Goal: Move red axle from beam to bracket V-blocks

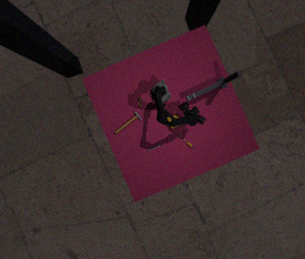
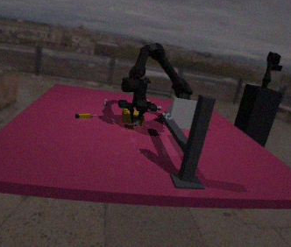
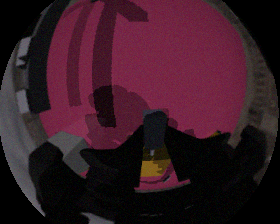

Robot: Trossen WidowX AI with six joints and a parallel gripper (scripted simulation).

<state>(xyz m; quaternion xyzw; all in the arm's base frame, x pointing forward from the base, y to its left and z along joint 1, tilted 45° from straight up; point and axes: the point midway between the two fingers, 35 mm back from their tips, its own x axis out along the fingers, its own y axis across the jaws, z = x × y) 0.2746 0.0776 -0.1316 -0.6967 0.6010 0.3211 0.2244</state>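
The yellow block lies 10 mm ahead of my gripper tip, 130 mm to the right of it and 10 mm below it. Round my gripper tip: black tool 260 mm ahead, 60 mm to the right, 30 mm below; then upright peg 20 mm to the right, 10 mm above.
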